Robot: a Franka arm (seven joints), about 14 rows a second.
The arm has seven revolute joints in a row. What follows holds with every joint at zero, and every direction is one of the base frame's. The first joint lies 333 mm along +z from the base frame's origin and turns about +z. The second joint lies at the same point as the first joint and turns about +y. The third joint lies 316 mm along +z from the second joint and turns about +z. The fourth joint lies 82.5 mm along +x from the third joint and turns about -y. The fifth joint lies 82.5 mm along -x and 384 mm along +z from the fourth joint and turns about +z. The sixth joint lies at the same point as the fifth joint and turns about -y. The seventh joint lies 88 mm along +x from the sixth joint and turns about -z. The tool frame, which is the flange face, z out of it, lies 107 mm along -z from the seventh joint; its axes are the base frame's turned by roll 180, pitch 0 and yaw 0 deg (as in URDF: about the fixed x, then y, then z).
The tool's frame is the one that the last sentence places.
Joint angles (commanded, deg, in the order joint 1, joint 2, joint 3, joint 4, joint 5, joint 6, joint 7), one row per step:
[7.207, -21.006, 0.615, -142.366, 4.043, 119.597, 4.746]
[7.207, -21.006, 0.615, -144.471, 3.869, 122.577, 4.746]
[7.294, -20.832, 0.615, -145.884, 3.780, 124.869, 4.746]
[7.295, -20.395, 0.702, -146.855, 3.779, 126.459, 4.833]
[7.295, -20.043, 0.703, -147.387, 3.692, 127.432, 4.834]
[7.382, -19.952, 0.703, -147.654, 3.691, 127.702, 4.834]
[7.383, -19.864, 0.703, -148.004, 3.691, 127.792, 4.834]
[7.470, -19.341, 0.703, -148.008, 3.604, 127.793, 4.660]
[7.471, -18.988, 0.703, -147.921, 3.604, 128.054, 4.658]
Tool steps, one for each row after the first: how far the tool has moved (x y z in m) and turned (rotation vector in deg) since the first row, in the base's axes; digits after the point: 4 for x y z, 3 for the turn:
[-0.0032, -0.0011, -0.0122, -0.137, -0.895, -0.077]
[-0.0050, -0.0012, -0.0212, -0.198, -1.610, -0.063]
[-0.0061, -0.0010, -0.0295, -0.262, -1.795, -0.149]
[-0.0065, -0.0012, -0.0346, -0.353, -1.895, -0.145]
[-0.0073, -0.0007, -0.0370, -0.374, -1.809, -0.070]
[-0.0087, -0.0010, -0.0401, -0.426, -1.465, -0.073]
[-0.0084, -0.0003, -0.0439, -0.555, -0.962, 0.246]
[-0.0072, -0.0002, -0.0454, -0.562, -0.957, 0.237]

